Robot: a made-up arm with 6 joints. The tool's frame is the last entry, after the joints.
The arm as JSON. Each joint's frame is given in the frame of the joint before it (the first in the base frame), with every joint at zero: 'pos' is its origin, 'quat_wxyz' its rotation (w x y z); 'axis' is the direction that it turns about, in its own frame. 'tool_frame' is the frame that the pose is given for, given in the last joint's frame.
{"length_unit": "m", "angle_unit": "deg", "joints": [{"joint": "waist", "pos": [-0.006, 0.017, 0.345], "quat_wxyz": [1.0, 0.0, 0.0, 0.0], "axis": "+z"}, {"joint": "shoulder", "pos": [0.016, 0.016, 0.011], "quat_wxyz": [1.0, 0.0, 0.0, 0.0], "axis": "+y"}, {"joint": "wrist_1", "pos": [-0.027, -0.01, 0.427], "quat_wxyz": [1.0, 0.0, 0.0, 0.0], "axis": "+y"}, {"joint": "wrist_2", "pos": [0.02, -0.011, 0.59], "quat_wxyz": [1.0, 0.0, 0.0, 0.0], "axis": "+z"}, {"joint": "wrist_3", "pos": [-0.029, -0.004, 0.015], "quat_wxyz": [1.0, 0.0, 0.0, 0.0], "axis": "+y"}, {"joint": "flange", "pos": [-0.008, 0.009, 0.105], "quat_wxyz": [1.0, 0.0, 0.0, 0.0], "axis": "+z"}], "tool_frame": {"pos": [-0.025, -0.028, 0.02], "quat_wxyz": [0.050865, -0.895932, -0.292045, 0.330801]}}
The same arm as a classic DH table. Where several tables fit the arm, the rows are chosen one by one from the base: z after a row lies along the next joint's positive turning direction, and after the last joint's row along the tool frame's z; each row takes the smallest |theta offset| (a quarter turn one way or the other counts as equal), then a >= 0, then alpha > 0; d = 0 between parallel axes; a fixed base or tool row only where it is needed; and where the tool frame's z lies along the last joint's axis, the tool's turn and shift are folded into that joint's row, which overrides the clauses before.
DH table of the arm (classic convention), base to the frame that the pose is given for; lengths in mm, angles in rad. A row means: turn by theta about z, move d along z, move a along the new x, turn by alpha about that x. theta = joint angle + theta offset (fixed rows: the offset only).
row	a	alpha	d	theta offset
base (fixed)	-18.0	0.0000	0.0	-1.2315
waist	16.0	-1.5708	356.0	1.2315
shoulder	-427.9	0.0000	0.0	1.5076
wrist_1	20.0	1.5708	-5.0	-1.5076
wrist_2	-29.0	-1.5708	605.0	0.0000
wrist_3	-8.0	1.5708	5.0	0.0000
flange	23.6	2.4590	160.9	-1.4083
tool (fixed)	0.0	0.0000	46.3	-2.0385

